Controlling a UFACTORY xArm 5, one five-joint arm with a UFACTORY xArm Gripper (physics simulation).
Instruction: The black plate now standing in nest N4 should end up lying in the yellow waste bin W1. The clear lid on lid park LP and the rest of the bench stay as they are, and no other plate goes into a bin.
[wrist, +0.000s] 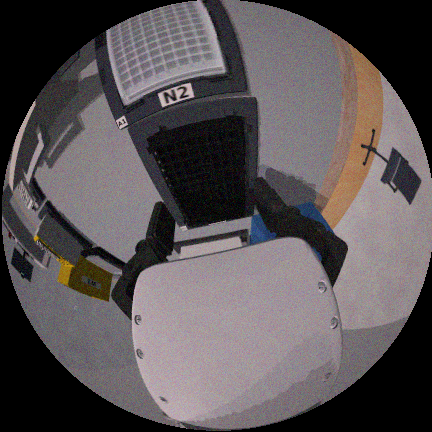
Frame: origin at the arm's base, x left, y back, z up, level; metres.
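Seen in the pictures: gripper, fingertip midpoint: (210, 200).
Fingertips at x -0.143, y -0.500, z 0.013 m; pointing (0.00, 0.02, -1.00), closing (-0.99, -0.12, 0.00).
Offsets run from my fingertips to a thing's top centre. "spot": to the spot under its first point.
The black plate @(dx +0.001, dy -0.001, dz -0.020 m) (207, 167) stands in the dark nest N4 @(spot: dx -0.033, dy -0.077, dz -0.034 m) (235, 106), in the upper middle of the wrist view; the nest's label is too foreshortened to read. My gripper (210, 200) is open, with its fingers apart on either side of the near end of the nest and nothing between them. The yellow waste bin W1 @(dx +0.498, dy +0.235, dz +0.074 m) (75, 275) is at the lower left, partly beside the left finger; its inside cannot be made out. I cannot clearly identify the clear lid or lid park LP in this view.
A pale gridded plate @(spot: dx +0.019, dy -0.139, dz -0.021 m) (165, 45) sits in nest N2 @(spot: dx -0.034, dy -0.123, dz -0.034 m) (235, 60), beyond the black plate. A blue bin @(spot: dx -0.181, dy +0.076, dz -0.012 m) (312, 215) is partly hidden behind the right finger. A pale object @(dx +0.010, dy +0.182, dz +0.031 m) (212, 246) shows between the fingers' bases. Bench equipment lines the left side.
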